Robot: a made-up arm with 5 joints. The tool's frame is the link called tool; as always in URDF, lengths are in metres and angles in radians. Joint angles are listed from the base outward. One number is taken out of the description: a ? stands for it. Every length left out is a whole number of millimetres.
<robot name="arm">
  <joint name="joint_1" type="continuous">
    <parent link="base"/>
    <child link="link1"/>
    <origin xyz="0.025 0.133 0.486" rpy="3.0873 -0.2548 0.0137"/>
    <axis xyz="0 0 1"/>
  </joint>
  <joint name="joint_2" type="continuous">
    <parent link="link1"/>
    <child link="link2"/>
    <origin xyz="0.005 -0.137 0" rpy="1.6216 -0.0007 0.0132"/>
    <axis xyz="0 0 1"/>
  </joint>
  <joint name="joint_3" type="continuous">
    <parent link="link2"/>
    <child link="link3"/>
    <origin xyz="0.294 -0.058 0" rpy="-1.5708 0 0.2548"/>
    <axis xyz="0 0 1"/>
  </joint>
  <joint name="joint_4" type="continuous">
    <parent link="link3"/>
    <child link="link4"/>
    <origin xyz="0.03 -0.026 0" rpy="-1.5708 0 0"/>
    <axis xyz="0 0 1"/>
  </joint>
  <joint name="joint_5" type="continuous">
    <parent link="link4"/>
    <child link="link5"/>
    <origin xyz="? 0.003 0" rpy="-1.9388 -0.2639 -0.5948"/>
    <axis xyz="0 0 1"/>
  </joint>
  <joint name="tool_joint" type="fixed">
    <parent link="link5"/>
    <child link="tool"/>
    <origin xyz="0.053 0.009 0" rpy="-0.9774 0.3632 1.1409"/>
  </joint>
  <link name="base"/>
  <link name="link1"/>
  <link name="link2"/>
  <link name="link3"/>
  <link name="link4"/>
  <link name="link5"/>
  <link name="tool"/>
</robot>
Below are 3 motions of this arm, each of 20 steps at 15 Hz.
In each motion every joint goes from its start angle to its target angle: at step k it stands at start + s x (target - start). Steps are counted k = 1, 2, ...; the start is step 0. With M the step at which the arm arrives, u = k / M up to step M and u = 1 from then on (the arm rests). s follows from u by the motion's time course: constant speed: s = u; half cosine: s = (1 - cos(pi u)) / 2; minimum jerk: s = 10 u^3 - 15 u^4 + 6 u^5.
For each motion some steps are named. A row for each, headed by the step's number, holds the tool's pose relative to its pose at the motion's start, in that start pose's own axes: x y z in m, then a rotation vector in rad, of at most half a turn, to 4 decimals.
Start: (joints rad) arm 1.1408 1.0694 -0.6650 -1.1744 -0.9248
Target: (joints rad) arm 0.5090 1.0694 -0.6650 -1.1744 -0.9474
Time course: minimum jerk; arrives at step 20
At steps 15, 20:
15: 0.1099 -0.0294 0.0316 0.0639 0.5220 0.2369
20: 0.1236 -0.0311 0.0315 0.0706 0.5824 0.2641

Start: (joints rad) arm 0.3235 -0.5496 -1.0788 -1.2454 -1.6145
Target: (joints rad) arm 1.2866 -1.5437 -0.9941 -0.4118 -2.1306
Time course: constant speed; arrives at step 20
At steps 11, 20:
11: -0.0462 0.0657 -0.2567 0.8649 0.7556 -0.1268
20: -0.1766 0.1095 -0.3091 1.1278 1.6399 -0.3588

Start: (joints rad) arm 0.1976 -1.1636 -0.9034 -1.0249 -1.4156
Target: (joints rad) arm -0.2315 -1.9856 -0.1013 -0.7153 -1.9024
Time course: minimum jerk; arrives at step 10
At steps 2, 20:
2: -0.0207 -0.0025 -0.0167 0.0776 0.0209 -0.0449
20: -0.2656 0.2218 -0.3118 1.5171 0.0864 -0.4521

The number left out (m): 0.187
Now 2 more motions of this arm.
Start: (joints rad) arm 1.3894 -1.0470 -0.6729 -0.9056 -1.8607
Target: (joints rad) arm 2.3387 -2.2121 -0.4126 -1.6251 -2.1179
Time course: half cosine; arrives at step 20
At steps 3, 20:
3: 0.0083 -0.0002 -0.0230 0.0261 0.0926 0.0130
20: -0.1113 0.1032 -0.1857 0.3695 1.6140 0.2079

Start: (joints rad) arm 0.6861 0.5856 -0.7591 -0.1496 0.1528
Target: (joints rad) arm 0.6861 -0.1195 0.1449 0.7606 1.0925
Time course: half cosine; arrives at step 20
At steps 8, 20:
8: -0.1558 0.0314 0.0948 -0.2205 0.0937 -0.3323
20: -0.2679 0.2474 0.3605 -0.7272 0.6333 -0.6871

